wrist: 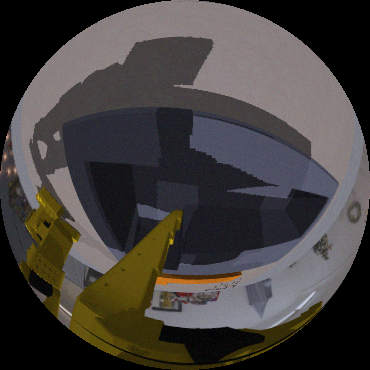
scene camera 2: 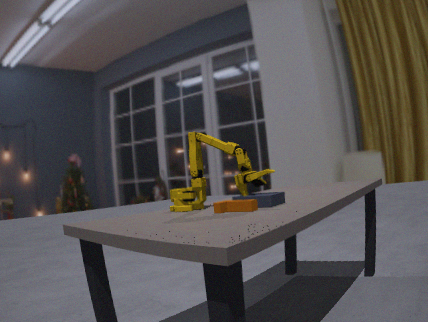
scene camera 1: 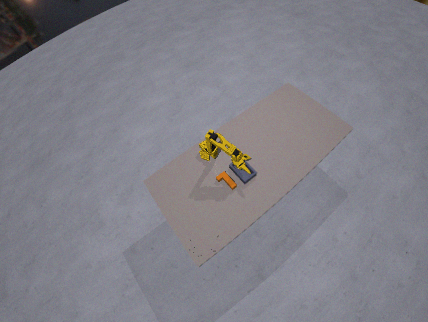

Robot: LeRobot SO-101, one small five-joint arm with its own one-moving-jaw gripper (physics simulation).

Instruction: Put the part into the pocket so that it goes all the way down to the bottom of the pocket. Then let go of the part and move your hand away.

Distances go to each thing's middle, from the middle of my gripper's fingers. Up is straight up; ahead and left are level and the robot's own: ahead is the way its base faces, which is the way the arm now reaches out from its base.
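With respect to the blue-grey pocket block [wrist: 248, 197], my hand is 1 cm to the right of it, 1 cm past it and 8 cm above it. The orange L-shaped part [wrist: 165, 277] is 11 cm to the right of my hand, 2 cm behind it and 8 cm below it. Going by their middles, the blue-grey pocket block is the nearest to my hand of the things named here.
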